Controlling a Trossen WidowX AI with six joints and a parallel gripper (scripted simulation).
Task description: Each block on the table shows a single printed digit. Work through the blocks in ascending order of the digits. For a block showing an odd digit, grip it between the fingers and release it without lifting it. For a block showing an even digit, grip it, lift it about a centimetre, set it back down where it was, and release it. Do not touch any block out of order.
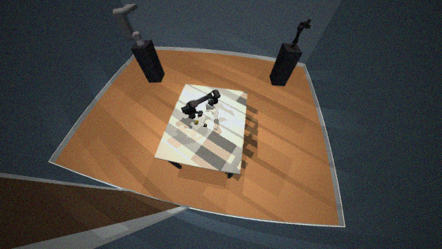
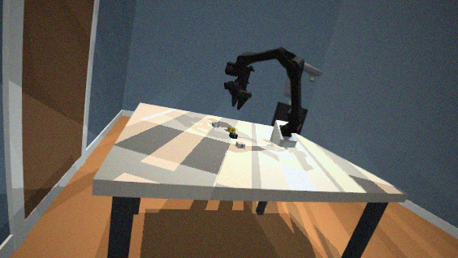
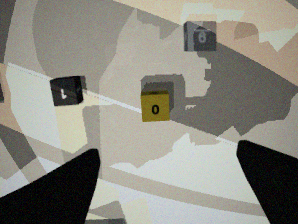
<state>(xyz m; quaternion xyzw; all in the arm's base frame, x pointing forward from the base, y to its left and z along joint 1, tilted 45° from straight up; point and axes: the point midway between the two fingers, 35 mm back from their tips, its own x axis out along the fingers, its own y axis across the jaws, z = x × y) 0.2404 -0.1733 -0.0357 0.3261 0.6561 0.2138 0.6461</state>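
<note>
The yellow block is 12 cm below my gripper tip, 1 cm to the left of it and 1 cm behind it. Round my gripper tip: grey block (12 cm below, 6 cm to the right, 6 cm ahead); black block (12 cm below, 11 cm to the left, 3 cm ahead); pale block (23 cm to the left, 12 cm below, 6 cm ahead).
</note>
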